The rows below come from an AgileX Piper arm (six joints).
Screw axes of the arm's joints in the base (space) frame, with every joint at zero. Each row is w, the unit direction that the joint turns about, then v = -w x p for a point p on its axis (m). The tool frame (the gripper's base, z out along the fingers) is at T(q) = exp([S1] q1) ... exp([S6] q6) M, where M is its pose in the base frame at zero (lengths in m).
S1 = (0, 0, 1, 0, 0, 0)
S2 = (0, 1, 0, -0.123, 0, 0)
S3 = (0, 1, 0, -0.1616, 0, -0.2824)
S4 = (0.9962, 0, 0.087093, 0, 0.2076, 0)
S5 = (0, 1, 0, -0.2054, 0, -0.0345)
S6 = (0.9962, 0, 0.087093, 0, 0.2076, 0)
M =
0.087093 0 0.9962 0.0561
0 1 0 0
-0.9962 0 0.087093 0.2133
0 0 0 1
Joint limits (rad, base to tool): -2.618..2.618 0..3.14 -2.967..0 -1.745..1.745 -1.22..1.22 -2.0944..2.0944
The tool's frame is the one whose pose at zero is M.
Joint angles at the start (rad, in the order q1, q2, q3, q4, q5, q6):
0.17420 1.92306 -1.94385 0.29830 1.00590 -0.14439
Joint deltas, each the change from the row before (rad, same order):
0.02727 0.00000 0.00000 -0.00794 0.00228 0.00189
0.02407 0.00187 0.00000 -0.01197 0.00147 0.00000
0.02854 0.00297 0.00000 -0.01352 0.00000 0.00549
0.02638 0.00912 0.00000 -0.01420 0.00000 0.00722
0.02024 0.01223 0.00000 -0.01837 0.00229 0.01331
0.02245 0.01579 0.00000 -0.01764 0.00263 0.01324
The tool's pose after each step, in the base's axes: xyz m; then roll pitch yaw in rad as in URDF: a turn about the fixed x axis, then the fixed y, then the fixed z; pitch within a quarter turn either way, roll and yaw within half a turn. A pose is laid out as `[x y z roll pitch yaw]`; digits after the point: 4 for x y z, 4 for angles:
[0.4235 0.1090 0.3556 2.8846 0.6862 -2.9596]
[0.4213 0.1184 0.3545 2.9001 0.6831 -2.9266]
[0.4187 0.1296 0.3529 2.9131 0.6790 -2.8955]
[0.4175 0.1401 0.3486 2.9256 0.6684 -2.8682]
[0.4174 0.1480 0.3428 2.9389 0.6513 -2.8511]
[0.4175 0.1572 0.3353 2.9515 0.6306 -2.8323]

